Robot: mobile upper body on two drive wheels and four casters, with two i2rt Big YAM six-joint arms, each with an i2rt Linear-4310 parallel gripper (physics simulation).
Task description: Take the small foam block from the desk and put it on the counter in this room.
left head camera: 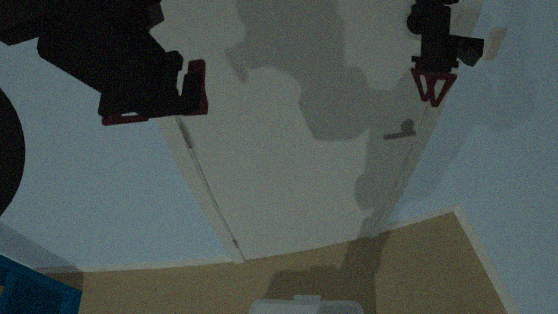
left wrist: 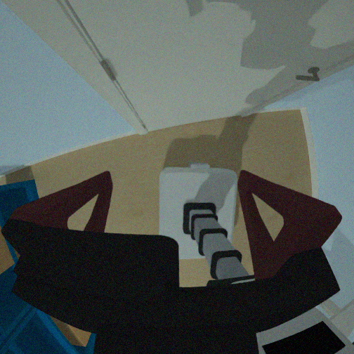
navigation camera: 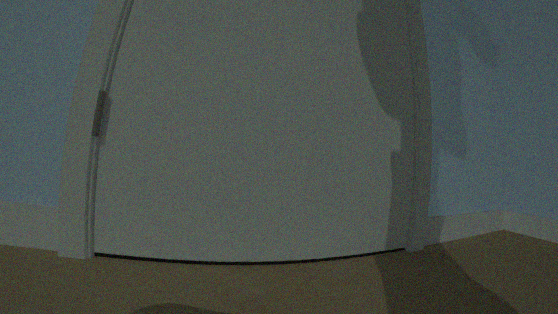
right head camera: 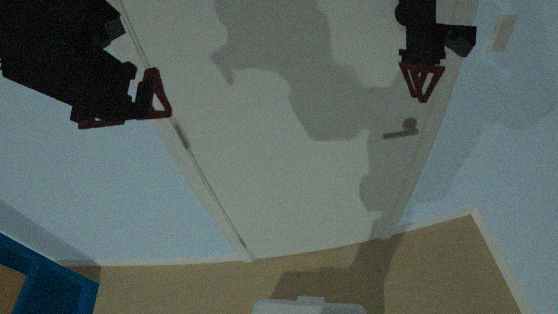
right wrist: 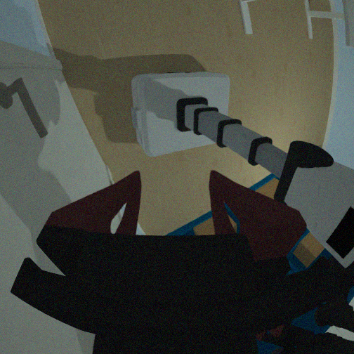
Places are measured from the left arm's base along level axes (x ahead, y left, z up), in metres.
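Where they show: left gripper, fingertip midpoint: (left head camera: 175,113) (right head camera: 146,116); right gripper, fingertip midpoint: (left head camera: 429,104) (right head camera: 418,100).
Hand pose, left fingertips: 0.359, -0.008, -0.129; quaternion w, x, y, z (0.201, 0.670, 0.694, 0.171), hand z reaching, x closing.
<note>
After its pixels a point has its place, as x, y, z.
The small foam block and the counter do not show in these views, and no desk top can be made out. My left gripper (left head camera: 158,116) {0.359, -0.009, -0.129} (right head camera: 130,115) {0.359, -0.009, -0.129} (left wrist: 174,177) is wide open and empty, raised in front of a closed pale door (left head camera: 280,175) {0.647, -0.110, -0.639} (right head camera: 290,190) {0.653, -0.137, -0.738} (left wrist: 165,75) (navigation camera: 240,150) {0.654, -0.141, -1.166}. My right gripper (left head camera: 430,103) {0.529, -0.464, -0.234} (right head camera: 420,99) {0.529, -0.464, -0.234} (right wrist: 174,177) is partly open with nothing between its fingers. In both head views it appears above the dark door handle (left head camera: 400,135) {0.689, -0.506, -0.480} (right head camera: 401,134) {0.689, -0.507, -0.480} (left wrist: 310,76) (right wrist: 31,107).
The robot's pale base (left wrist: 172,240) (right wrist: 160,120) is low in front of the door. A blue frame with tan panels (left head camera: 30,295) {0.081, 1.574, -1.332} (right head camera: 55,285) {0.087, 1.552, -1.333} (left wrist: 17,197) is at the left. White furniture legs (right wrist: 247,20) (right wrist: 309,22) stand at the top right of the right wrist view. Blue walls flank the door.
</note>
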